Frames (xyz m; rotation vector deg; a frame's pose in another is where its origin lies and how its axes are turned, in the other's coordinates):
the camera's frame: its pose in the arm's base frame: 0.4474 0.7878 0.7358 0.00 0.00 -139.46
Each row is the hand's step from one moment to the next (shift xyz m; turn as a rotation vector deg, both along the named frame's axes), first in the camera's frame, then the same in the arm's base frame.
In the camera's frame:
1: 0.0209 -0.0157 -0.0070 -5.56 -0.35 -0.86
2: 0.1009 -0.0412 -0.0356 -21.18 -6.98 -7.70
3: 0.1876 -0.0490 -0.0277 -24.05 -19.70 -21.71
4: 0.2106 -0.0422 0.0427 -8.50 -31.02 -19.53
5: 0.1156 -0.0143 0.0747 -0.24 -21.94 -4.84
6: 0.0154 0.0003 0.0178 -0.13 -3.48 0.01
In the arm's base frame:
1: -0.0261 -0.0017 -0.0070 4.00 3.88 -0.86
2: -0.1035 -0.0343 -0.0356 11.56 19.07 -7.70
3: -0.1744 -0.0847 -0.0277 5.47 30.60 -21.71
4: -0.1875 -0.1048 0.0427 -13.70 29.10 -19.53
5: -0.0971 -0.0643 0.0747 -14.08 16.83 -4.84
6: -0.0115 -0.0102 0.0178 -2.16 2.73 0.01

